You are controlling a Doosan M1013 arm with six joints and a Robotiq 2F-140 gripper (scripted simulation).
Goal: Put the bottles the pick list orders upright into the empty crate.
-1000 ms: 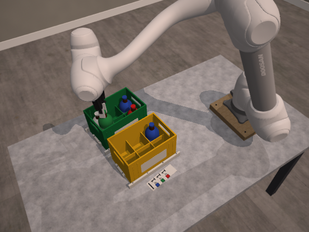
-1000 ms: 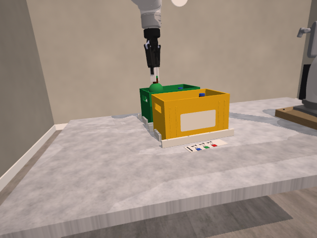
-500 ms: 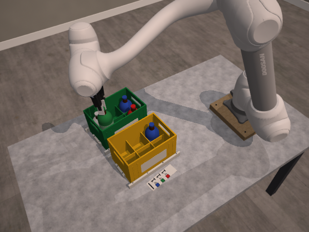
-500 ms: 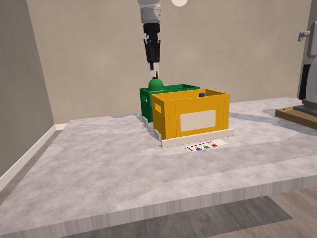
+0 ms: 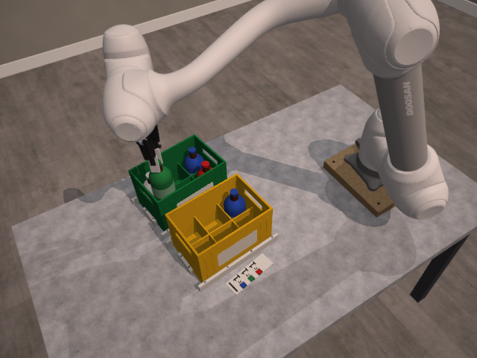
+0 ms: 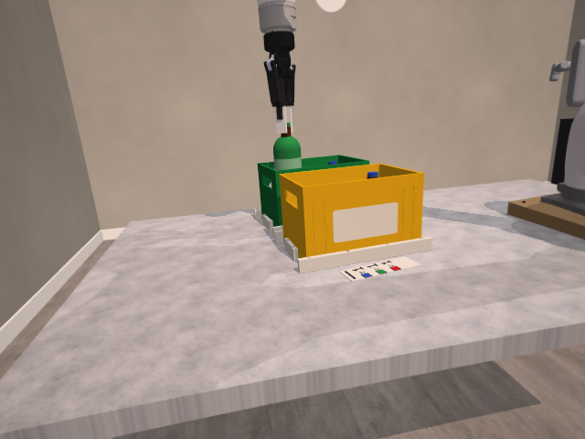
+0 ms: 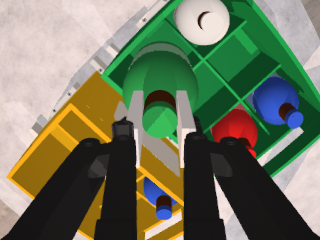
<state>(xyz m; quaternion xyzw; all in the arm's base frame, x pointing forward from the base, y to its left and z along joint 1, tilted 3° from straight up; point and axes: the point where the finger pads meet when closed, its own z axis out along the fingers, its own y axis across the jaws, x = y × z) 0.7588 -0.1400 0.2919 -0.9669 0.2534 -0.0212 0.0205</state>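
Right now my hand is 8 cm above the green bottle. Round my hand: green crate 7 cm behind, 7 cm to the right, 21 cm below; red-capped bottle 17 cm behind, 5 cm to the right, 21 cm below; white bottle 2 cm ahead, 8 cm to the right, 21 cm below.
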